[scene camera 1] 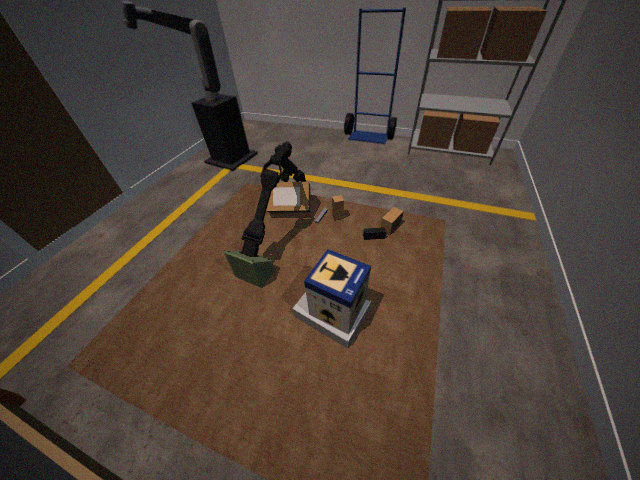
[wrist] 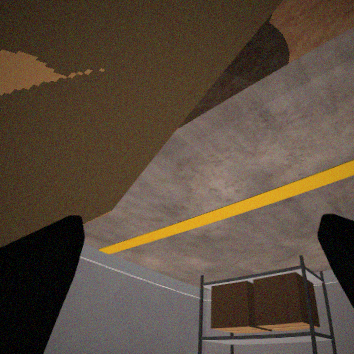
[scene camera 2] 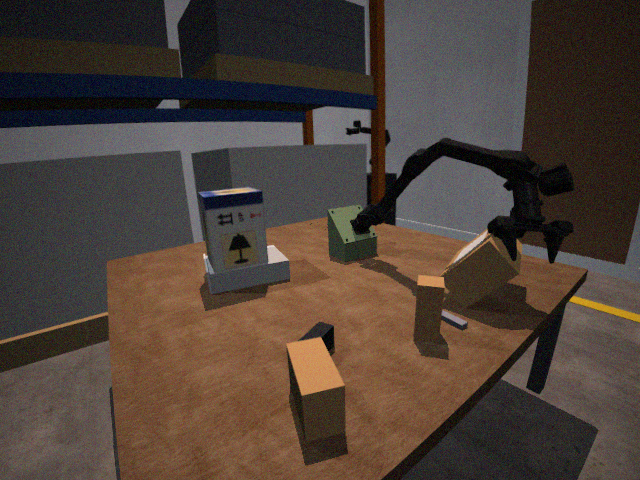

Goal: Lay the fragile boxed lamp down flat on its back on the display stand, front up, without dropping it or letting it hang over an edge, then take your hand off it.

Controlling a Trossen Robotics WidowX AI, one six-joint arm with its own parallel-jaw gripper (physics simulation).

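Pixels of known places: gripper, fingertip midpoint: (scene camera 1: pixel 302 179) (wrist: pixel 203 226) (scene camera 2: pixel 533 262); arm's base, origin of the base link: (scene camera 1: pixel 248 254) (scene camera 2: pixel 359 226).
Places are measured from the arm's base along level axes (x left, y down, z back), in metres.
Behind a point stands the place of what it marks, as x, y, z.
The boxed lamp (scene camera 1: pixel 337 289) @[-0.088, -0.177, -0.493] (scene camera 2: pixel 236 232) @[0.050, -0.064, -0.473], white with a blue top band and lamp pictures, stands upright on the pale display stand (scene camera 1: pixel 323 327) @[-0.126, 0.056, -0.454] (scene camera 2: pixel 249 280) @[0.061, 0.089, -0.454]. Its blue-bordered top faces up. My gripper (scene camera 1: pixel 301 178) @[0.599, -0.025, 0.075] (scene camera 2: pixel 532 258) @[0.599, -0.025, 0.075] (wrist: pixel 203 226) @[0.599, -0.025, 0.075] is open with nothing between its fingers. It is at the far side of the table from the lamp, close above a tilted brown cardboard box (scene camera 1: pixel 305 200) @[0.460, 0.001, -0.025] (scene camera 2: pixel 483 273) @[0.529, 0.007, -0.011] with a white panel. The box's shaded surface fills the upper left of the wrist view; whether a finger touches it is unclear.
A green wedge (scene camera 1: pixel 250 268) @[-0.071, -0.022, -0.076] (scene camera 2: pixel 352 248) @[0.038, 0.065, -0.060] carries the arm's base. A small upright box (scene camera 1: pixel 337 206) @[0.502, 0.012, -0.203] (scene camera 2: pixel 430 307) @[0.547, 0.026, -0.210] and a grey bar (scene camera 1: pixel 321 214) @[0.493, 0.098, -0.104] (scene camera 2: pixel 454 319) @[0.531, 0.098, -0.106] are near the tilted box. A black block (scene camera 1: pixel 374 233) @[0.447, 0.067, -0.442] (scene camera 2: pixel 324 335) @[0.471, 0.062, -0.413] and another cardboard box (scene camera 1: pixel 392 220) @[0.531, 0.021, -0.502] (scene camera 2: pixel 317 392) @[0.634, 0.022, -0.512] stand together.
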